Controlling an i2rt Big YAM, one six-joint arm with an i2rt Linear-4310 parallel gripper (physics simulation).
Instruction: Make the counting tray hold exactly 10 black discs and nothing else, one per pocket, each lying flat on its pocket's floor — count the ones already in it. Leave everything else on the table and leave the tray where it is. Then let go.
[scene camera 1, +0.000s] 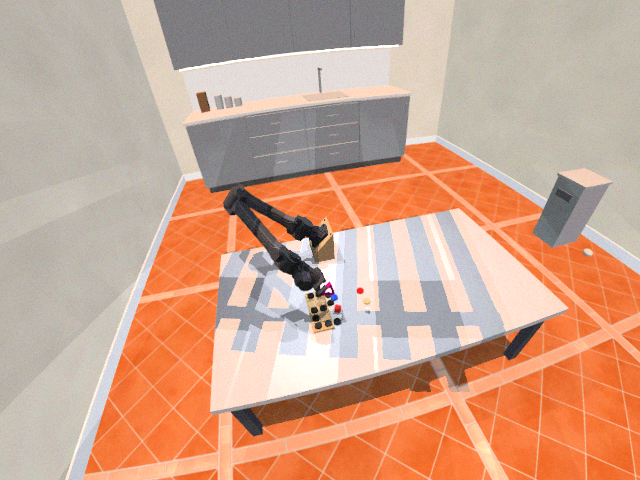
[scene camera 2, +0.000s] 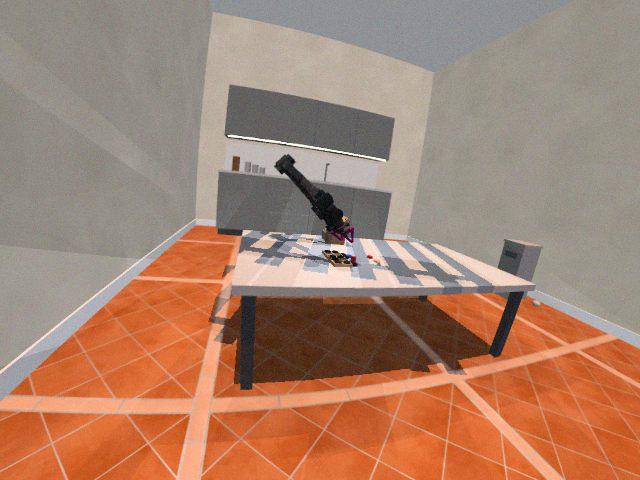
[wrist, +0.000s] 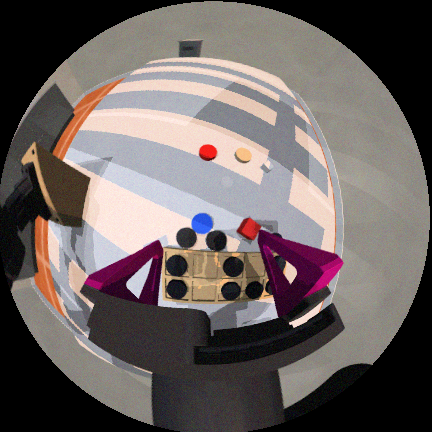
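Observation:
The wooden counting tray (scene camera 1: 325, 315) (wrist: 217, 277) has two rows of pockets. In the wrist view black discs sit in several pockets; both pockets of the second column from the left and the near-right upper one show bare wood. The right finger partly covers the tray's right end. Loose black discs (wrist: 186, 237) (wrist: 216, 240) lie beside its far edge, against or close to a blue disc (wrist: 202, 223) (scene camera 1: 334, 297). Another loose black disc (wrist: 276, 236) (scene camera 1: 337, 321) is partly hidden behind the right finger. My gripper (wrist: 208, 240) (scene camera 1: 328, 289) (scene camera 2: 342, 234) is open and empty, above the tray's far side.
A red cube (wrist: 249, 228) (scene camera 1: 337, 308) (scene camera 2: 353, 258) stands beside the tray near the right fingertip. Farther out are a red disc (wrist: 208, 152) (scene camera 1: 360, 290), a tan disc (wrist: 243, 155) (scene camera 1: 366, 300), a small whitish block (wrist: 267, 166) and a faint round piece (wrist: 227, 181). A brown box (scene camera 1: 323, 250) stands by the arm's base.

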